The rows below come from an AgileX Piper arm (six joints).
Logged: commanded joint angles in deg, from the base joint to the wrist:
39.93 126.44 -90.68 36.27 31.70 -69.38
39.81 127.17 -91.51 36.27 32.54 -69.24
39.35 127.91 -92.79 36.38 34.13 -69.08
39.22 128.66 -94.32 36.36 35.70 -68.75
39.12 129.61 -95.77 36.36 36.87 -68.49
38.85 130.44 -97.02 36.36 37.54 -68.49
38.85 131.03 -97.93 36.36 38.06 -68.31
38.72 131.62 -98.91 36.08 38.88 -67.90
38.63 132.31 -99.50 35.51 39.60 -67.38
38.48 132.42 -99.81 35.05 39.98 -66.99
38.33 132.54 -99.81 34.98 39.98 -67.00
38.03 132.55 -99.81 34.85 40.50 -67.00
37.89 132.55 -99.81 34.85 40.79 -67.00
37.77 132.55 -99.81 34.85 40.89 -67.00
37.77 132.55 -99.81 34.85 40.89 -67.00
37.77 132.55 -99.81 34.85 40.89 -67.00
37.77 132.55 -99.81 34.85 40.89 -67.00
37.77 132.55 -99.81 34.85 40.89 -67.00
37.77 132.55 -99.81 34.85 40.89 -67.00
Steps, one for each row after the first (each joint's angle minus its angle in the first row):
-0.12 0.73 -0.83 0.00 0.84 0.14
-0.58 1.47 -2.11 0.11 2.43 0.30
-0.71 2.22 -3.64 0.09 4.00 0.63
-0.81 3.17 -5.09 0.09 5.17 0.89
-1.08 4.00 -6.34 0.09 5.84 0.89
-1.08 4.59 -7.25 0.09 6.36 1.07
-1.21 5.18 -8.23 -0.19 7.18 1.48
-1.30 5.87 -8.82 -0.76 7.90 2.00
-1.45 5.98 -9.13 -1.22 8.28 2.39
-1.60 6.10 -9.13 -1.29 8.28 2.38
-1.90 6.11 -9.13 -1.42 8.80 2.38
-2.04 6.11 -9.13 -1.42 9.09 2.38
-2.16 6.11 -9.13 -1.42 9.19 2.38
-2.16 6.11 -9.13 -1.42 9.19 2.38
-2.16 6.11 -9.13 -1.42 9.19 2.38
-2.16 6.11 -9.13 -1.42 9.19 2.38
-2.16 6.11 -9.13 -1.42 9.19 2.38
-2.16 6.11 -9.13 -1.42 9.19 2.38

